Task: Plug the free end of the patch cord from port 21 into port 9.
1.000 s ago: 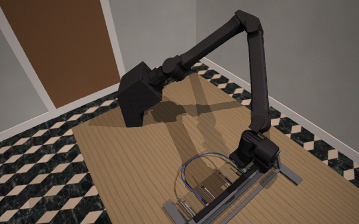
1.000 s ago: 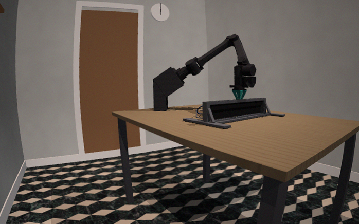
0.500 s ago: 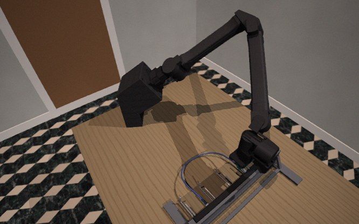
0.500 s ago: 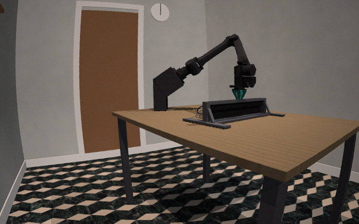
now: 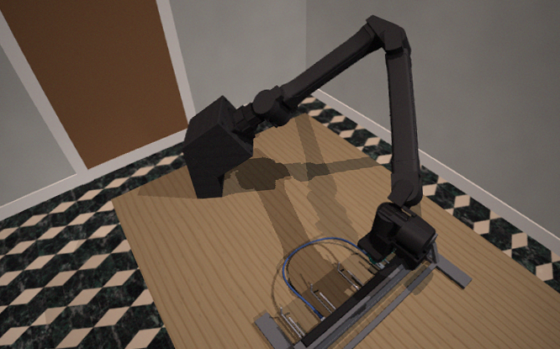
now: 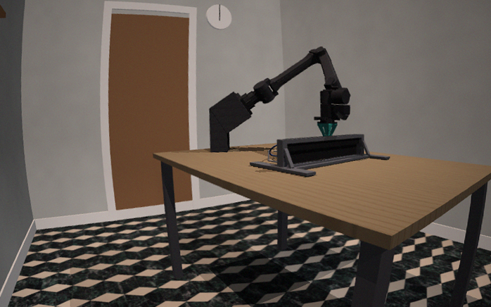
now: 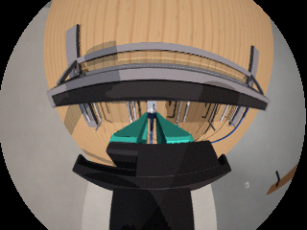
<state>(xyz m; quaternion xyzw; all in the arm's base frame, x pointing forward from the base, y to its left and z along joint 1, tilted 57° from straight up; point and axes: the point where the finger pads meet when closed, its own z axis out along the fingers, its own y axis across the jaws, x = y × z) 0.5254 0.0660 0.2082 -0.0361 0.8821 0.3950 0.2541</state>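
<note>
Now: the plug 2 cm ahead of my hand and 1 cm to the left of it.
</note>
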